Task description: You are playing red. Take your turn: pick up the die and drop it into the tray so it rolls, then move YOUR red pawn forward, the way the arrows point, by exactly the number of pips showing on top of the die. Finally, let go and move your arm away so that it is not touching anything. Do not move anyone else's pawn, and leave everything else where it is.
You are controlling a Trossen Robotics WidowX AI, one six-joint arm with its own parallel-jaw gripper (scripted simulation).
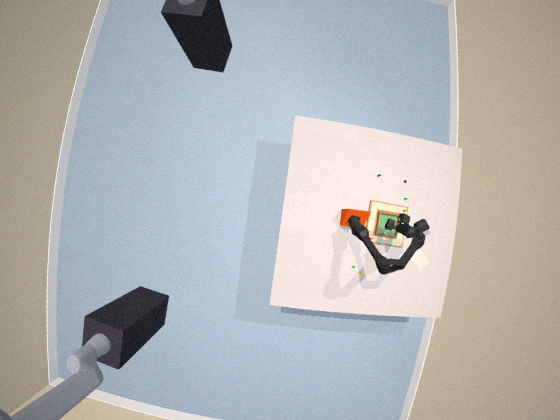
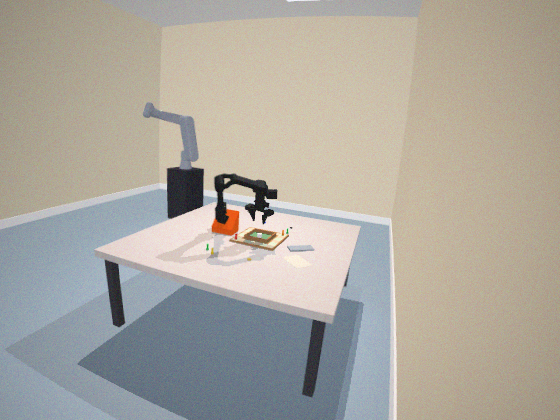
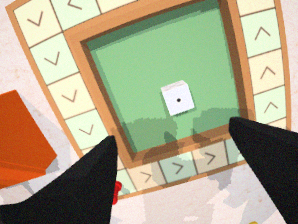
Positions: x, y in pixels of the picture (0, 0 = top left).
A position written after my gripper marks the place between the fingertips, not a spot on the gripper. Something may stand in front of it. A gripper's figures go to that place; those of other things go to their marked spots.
My gripper (image 3: 173, 133): 10 cm from the lens. A white die (image 3: 177, 95): 17 cm from the lens.
